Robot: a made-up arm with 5 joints. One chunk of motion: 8 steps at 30 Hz.
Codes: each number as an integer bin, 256 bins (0 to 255) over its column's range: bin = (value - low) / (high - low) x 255, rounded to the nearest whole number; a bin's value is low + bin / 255 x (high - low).
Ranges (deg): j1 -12..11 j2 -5..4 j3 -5..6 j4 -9..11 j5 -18..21
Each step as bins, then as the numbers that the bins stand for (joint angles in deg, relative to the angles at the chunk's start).
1 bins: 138 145 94 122 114
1 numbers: 0.45 0.12 -0.95 0.57 -0.56
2 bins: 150 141 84 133 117
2 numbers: 1.53 -0.02 -1.38 1.43 -0.11
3 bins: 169 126 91 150 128
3 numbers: 3.24 -0.55 -1.07 2.76 1.58
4 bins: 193 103 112 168 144
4 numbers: 5.41 -1.36 -0.17 4.18 4.02
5 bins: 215 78 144 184 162
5 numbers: 7.39 -2.25 1.21 5.43 6.78
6 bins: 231 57 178 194 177
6 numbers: 8.84 -2.99 2.68 6.22 9.07
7 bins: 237 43 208 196 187
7 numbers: 9.38 -3.48 3.97 6.37 10.60
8 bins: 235 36 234 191 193
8 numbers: 9.20 -3.73 5.09 5.98 11.52
